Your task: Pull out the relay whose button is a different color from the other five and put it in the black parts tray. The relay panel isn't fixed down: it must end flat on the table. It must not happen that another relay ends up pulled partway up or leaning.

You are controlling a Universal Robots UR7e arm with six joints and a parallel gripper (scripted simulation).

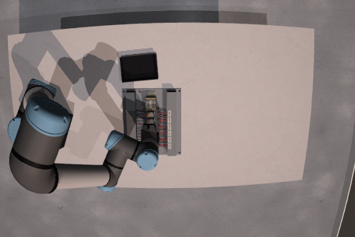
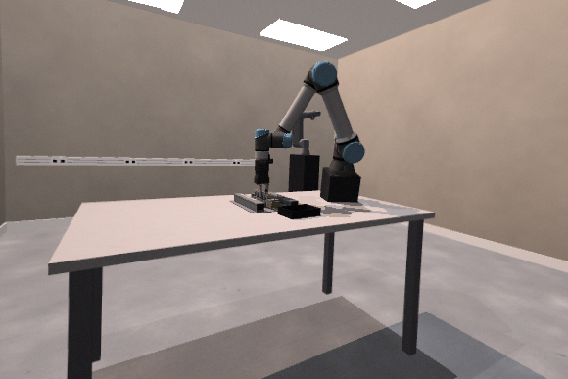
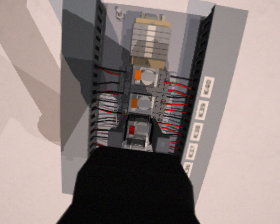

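Right now my hand is 40 mm above the relay panel and 10 mm to the right of it. Also, from my hand: black parts tray: 270 mm to the left, 40 mm below.
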